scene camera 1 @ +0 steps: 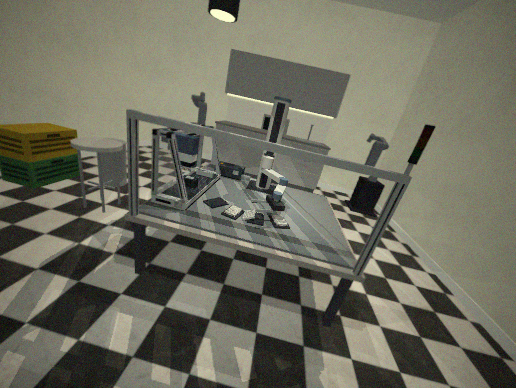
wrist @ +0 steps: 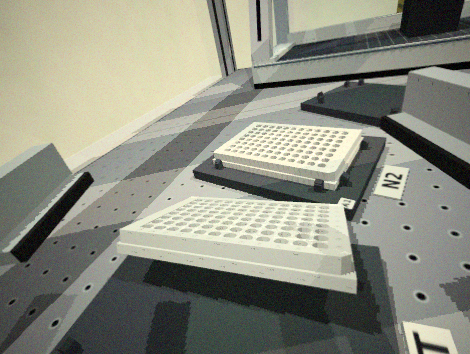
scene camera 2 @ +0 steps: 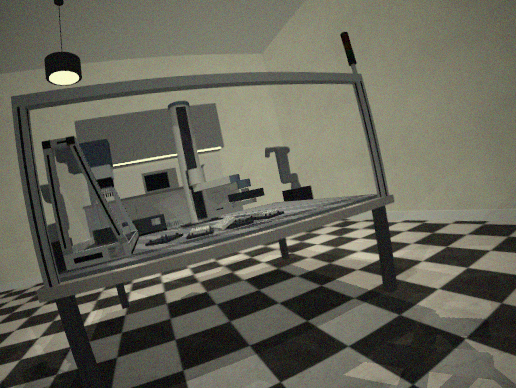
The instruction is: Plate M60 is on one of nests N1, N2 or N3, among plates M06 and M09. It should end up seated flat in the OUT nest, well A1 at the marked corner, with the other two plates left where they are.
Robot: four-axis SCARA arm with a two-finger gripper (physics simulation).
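Frame: origin at the arm's base, x back, y right, z up, level; millimetres.
Where they show: gripper, fingertip midpoint: [scene camera 1: 254,205] [wrist: 226,132] [scene camera 2: 223,206]; arm's base, origin of the base link: [scene camera 1: 261,188] [scene camera 2: 201,223].
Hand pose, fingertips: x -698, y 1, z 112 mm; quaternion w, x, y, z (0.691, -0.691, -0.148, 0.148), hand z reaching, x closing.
Observation:
Things, the pixels of their centre, and the offset from my fingertips. "pt": a spot on its surface instead.
- dark OUT nest, body centre: [wrist: 215,318] [scene camera 2: 235,223] [scene camera 1: 255,217] dz -88, dx -11, dy -35 mm
- second white plate, body centre: [wrist: 284,147] [scene camera 2: 200,230] [scene camera 1: 233,210] dz -80, dx -13, dy +138 mm
- nest N2, surface spot: [wrist: 369,162] pt dz -87, dx +64, dy +126 mm
- dark nest, body centre: [wrist: 374,98] [scene camera 2: 164,238] [scene camera 1: 216,201] dz -88, dx +75, dy +302 mm
- dark box, surface spot: [scene camera 2: 149,223] [scene camera 1: 231,172] pt dz -28, dx +733, dy +361 mm
A white plate [scene camera 1: 249,215] [scene camera 2: 226,221] [wrist: 235,225] lies tilted, its near edge raised, partly over the dark OUT nest [scene camera 1: 258,219] [wrist: 225,315]; its name is not readable. A second white plate [scene camera 1: 233,212] [scene camera 2: 200,230] [wrist: 295,145] sits flat on nest N2 [wrist: 369,162]. A third plate [scene camera 1: 279,220] [scene camera 2: 270,214] is on a nest on the other side of OUT. Which plate is M60 cannot be read. My gripper [scene camera 1: 275,202] [scene camera 2: 246,194] [wrist: 226,132] is open and empty, above the table. Its fingers are wide apart at both sides of the wrist view.
A dark nest [scene camera 1: 216,202] [scene camera 2: 164,239] [wrist: 357,102] without a plate lies beyond N2. A framed enclosure [scene camera 1: 167,201] [wrist: 350,65] stands at the table's left. Frame posts [scene camera 1: 133,165] [scene camera 2: 372,140] rise at the table's edges. A dark box [scene camera 1: 232,170] [scene camera 2: 149,223] stands behind the nests.

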